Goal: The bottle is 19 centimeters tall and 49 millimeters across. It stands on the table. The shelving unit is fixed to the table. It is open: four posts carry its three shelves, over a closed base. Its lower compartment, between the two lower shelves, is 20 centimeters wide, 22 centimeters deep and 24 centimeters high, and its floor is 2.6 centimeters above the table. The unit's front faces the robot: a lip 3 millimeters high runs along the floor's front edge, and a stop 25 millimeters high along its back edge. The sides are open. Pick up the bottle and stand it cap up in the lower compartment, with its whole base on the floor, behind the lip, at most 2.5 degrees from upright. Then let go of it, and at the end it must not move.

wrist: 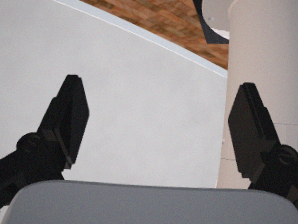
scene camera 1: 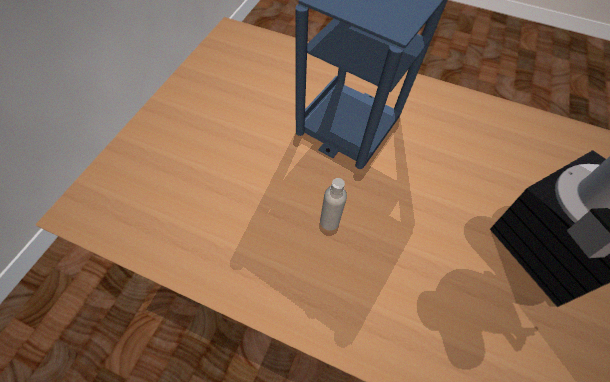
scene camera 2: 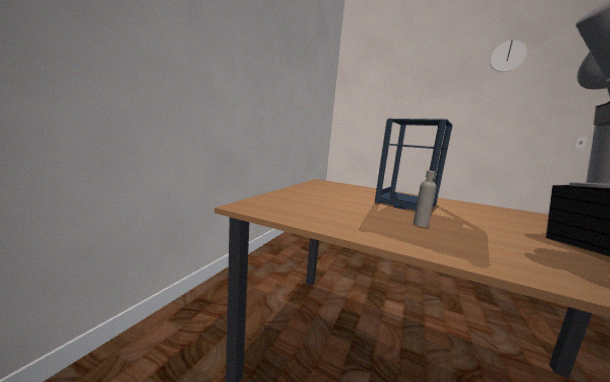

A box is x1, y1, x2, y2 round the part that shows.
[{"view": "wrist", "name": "gripper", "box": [0, 75, 297, 223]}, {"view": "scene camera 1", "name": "pale grey bottle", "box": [320, 178, 346, 230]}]
